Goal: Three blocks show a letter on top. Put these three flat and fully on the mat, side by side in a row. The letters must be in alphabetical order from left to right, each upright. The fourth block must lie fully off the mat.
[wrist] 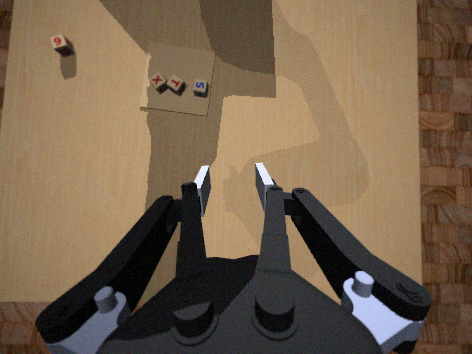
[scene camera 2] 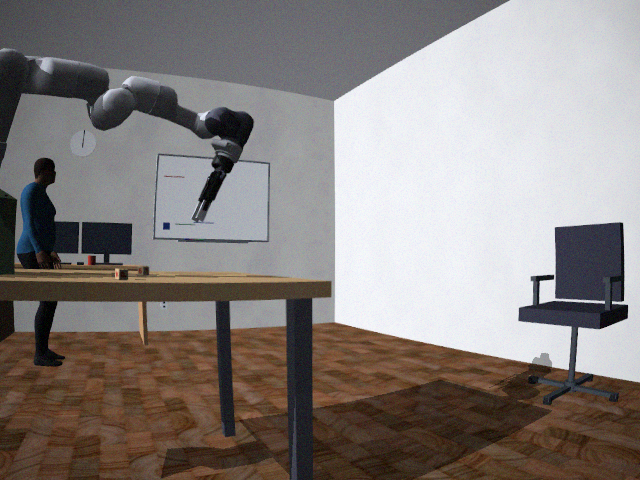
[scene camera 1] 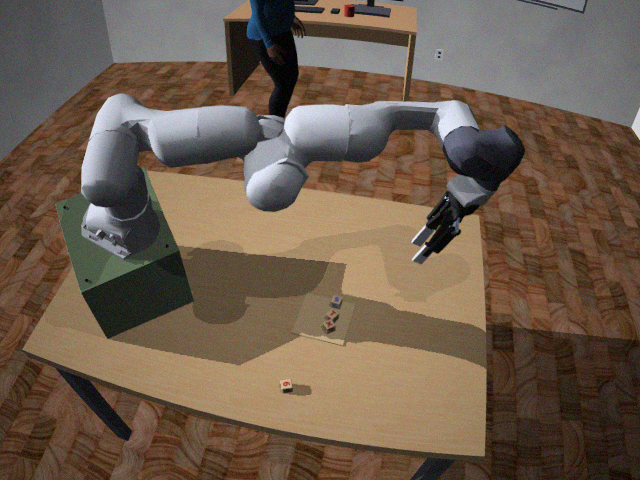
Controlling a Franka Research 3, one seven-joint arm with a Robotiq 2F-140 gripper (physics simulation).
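The mat (scene camera 1: pixel 306 317) (wrist: pixel 180 102) bears three lettered blocks. The blue S block (scene camera 1: pixel 336 301) (wrist: pixel 200 87) lies near one edge, its letter sideways in the wrist view. The red T block (scene camera 1: pixel 332 314) (wrist: pixel 176 84) and red X block (scene camera 1: pixel 328 325) (wrist: pixel 158 82) are turned askew and very close together; whether they touch is unclear. A gap parts S from T. The fourth block (scene camera 1: pixel 285 385) (scene camera 2: pixel 121 273) (wrist: pixel 61 44), with a red 6-like mark, lies off the mat. My gripper (scene camera 1: pixel 416 252) (scene camera 2: pixel 198 220) (wrist: pixel 232 175) is partly open, empty, high above the table, away from the blocks.
The arm's green base block (scene camera 1: pixel 149 294) stands on the wooden table (scene camera 1: pixel 403 392) (scene camera 2: pixel 206 290). A person (scene camera 1: pixel 273 46) (scene camera 2: pixel 38 222) stands beyond the table, near a desk (scene camera 1: pixel 320 28) with monitors. An office chair (scene camera 2: pixel 573 314) stands at the right. Arm shadows cross the mat.
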